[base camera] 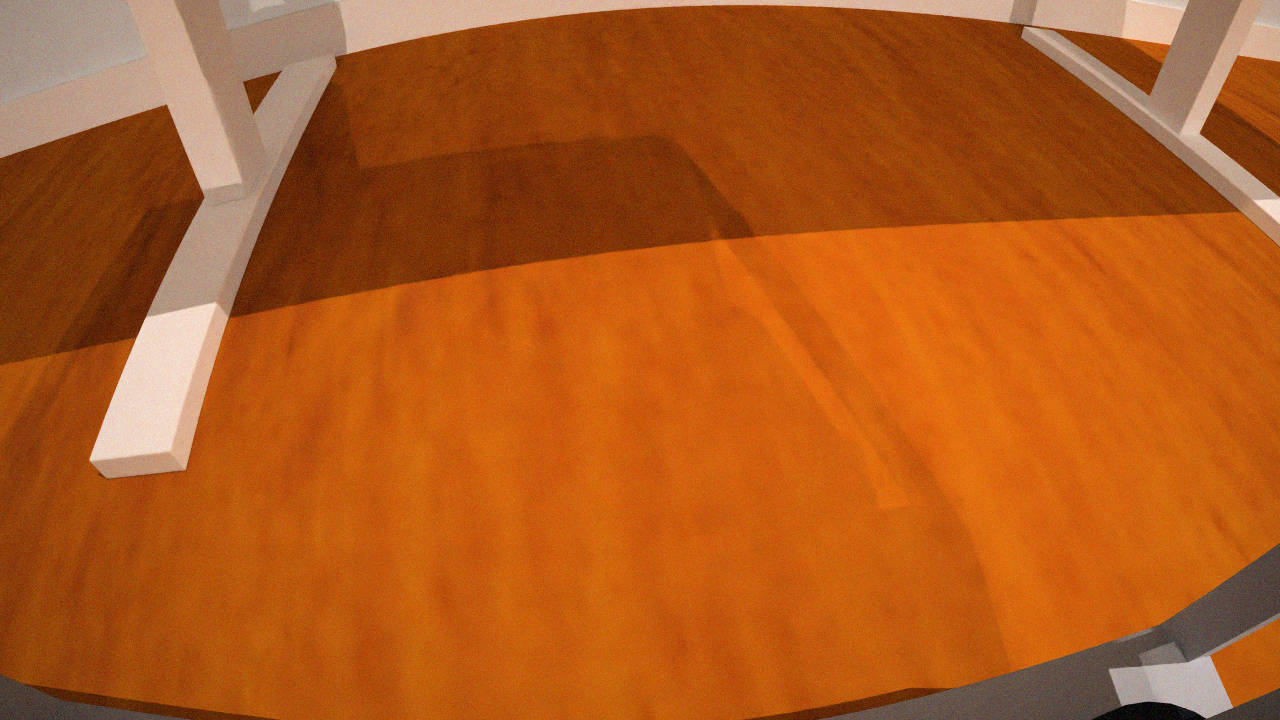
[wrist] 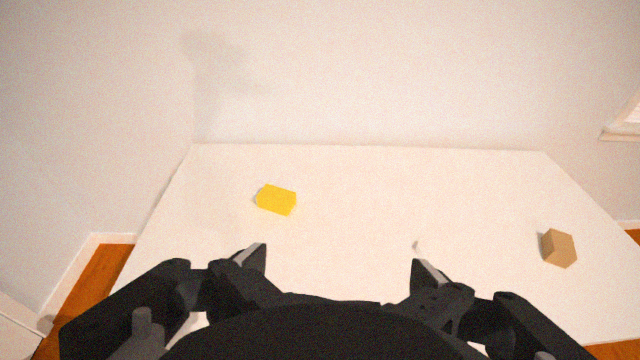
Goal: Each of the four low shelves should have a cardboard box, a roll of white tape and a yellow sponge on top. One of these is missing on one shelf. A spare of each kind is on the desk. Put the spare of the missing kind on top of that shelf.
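Frame: origin at the arm's base, x ahead, y left, z up, level; centimetres.
Where they show: gripper, fingertip midpoint: (wrist: 337, 267).
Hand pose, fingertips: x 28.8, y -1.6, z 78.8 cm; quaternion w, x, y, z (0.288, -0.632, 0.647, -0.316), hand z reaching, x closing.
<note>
After its pixels a point has its place.
My gripper (wrist: 337, 267) @[y -1.6, x 28.8, z 78.8 cm] is open and empty, high above the white desk (wrist: 370, 185) @[y -15.2, x 88.2, z 32.3 cm] in the wrist view. The yellow sponge (wrist: 276, 200) @[y 13.7, x 73.4, z 36.8 cm] lies on the desk, beyond and a little left of the gap between the fingers. The cardboard box (wrist: 559, 248) @[y -65.2, x 63.1, z 37.3 cm] stands on the desk's right part, well right of the right finger. A faint white shape, likely the roll of white tape (wrist: 423, 248) @[y -27.3, x 62.3, z 34.7 cm], lies just beyond the right fingertip; it barely stands out against the white top. The low shelves cannot be made out in either view.
In the base camera view, a white desk leg foot (base camera: 170, 385) stands on the wooden floor at left, and another leg foot (base camera: 1154, 116) at upper right. A wall (wrist: 350, 75) @[y -5.7, x 116.0, z 59.2 cm] rises behind the desk. A pale edge of furniture (wrist: 17, 327) @[y 125.0, x 42.4, z -23.4 cm] shows at the wrist view's lower left.
</note>
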